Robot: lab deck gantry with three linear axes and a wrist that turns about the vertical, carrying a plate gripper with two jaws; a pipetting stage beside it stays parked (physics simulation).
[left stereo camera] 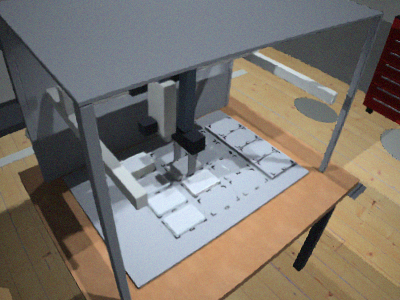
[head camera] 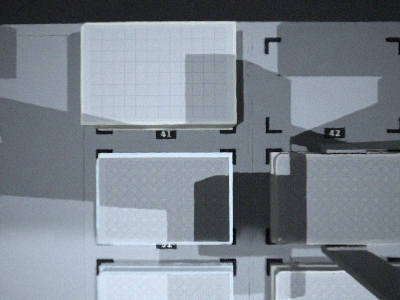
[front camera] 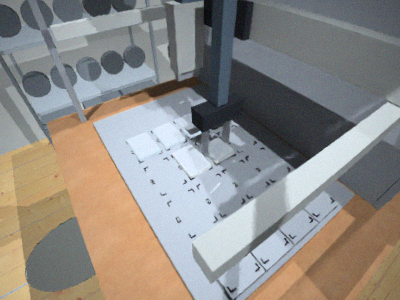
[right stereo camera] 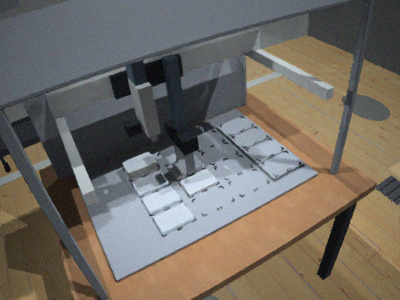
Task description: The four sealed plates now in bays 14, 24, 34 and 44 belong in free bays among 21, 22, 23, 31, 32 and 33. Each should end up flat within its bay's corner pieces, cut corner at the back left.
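Places are measured from the robot's base along level axes (x ahead, y left, z up), in millimetres.
Pixels of known places: gripper, fingertip midpoint: (left stereo camera: 184, 167) (head camera: 340, 197) (front camera: 215, 147) (right stereo camera: 186, 166); robot's base, origin of the base link: (left stereo camera: 177, 237) (front camera: 126, 142) (right stereo camera: 163, 236).
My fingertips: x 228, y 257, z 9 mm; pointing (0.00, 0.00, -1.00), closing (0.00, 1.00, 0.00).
Ahead of a thing's pixels: the offset from my fingertips to its top centre.
My gripper (front camera: 216, 146) (head camera: 345, 198) is down over bay 32, shut on a sealed plate @(0 mm ahead, 0 mm left, 11 mm up) (front camera: 223, 153) (head camera: 360, 210). This plate sits flat, or very nearly, inside the corner pieces; its cut corner is at the back left. One sealed plate @(164 mm back, 0 mm left, 5 mm up) (head camera: 130, 185) (right stereo camera: 151, 186) lies in bay 31. Another @(164 mm back, 107 mm right, 5 mm up) (front camera: 168, 135) (head camera: 130, 287) (left stereo camera: 167, 200) lies in bay 21. A third @(0 mm ahead, 107 mm right, 5 mm up) (front camera: 192, 161) (head camera: 310, 287) (left stereo camera: 201, 181) lies in bay 22. Bays 23 and 33 hold no plate, nor do bays 14 to 44 at the right.
A tall white block @(164 mm back, 107 mm left, 33 mm up) (head camera: 155, 75) (right stereo camera: 141, 166) stands in bay 41, directly behind bay 31. Another plate @(164 mm back, 214 mm right, 5 mm up) (front camera: 143, 145) (right stereo camera: 173, 218) lies in bay 11. The pipetting stage (right stereo camera: 145, 112) hangs left of my gripper. A pale rail (front camera: 300, 185) crosses the front view.
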